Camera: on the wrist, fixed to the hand. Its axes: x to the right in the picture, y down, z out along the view.
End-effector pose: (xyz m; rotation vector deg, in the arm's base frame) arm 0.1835 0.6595 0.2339 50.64 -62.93 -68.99
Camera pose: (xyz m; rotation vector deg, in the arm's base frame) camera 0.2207 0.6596 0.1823 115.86 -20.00 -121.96
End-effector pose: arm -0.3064 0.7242 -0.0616 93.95 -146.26 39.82
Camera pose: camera -0.2789 0.7368 -0.0057 151.63 -39.40 43.15
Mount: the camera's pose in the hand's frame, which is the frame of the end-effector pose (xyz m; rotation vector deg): -0.0086 -0.0392 -0.0493 11.92 6.73 -82.88
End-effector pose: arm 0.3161 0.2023 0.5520 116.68 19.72 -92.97
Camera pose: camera 0.3355 0.2624 0.5589 -81.25 -83.76 89.57
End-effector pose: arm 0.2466 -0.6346 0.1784 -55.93 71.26 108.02
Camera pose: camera 0.2947 -0.6693 0.1555 -75.49 24.39 31.60
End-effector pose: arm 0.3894 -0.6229 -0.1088 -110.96 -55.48 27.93
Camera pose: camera 0.3993 -0.6447 -0.0499 -39.38 -103.33 -20.61
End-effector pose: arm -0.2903 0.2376 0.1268 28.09 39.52 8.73
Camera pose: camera -0.3295 0.2196 0.0801 4.91 59.22 -72.47
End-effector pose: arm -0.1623 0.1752 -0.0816 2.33 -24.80 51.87
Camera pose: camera -0.1197 0.1549 -0.1242 24.66 -6.19 -27.48
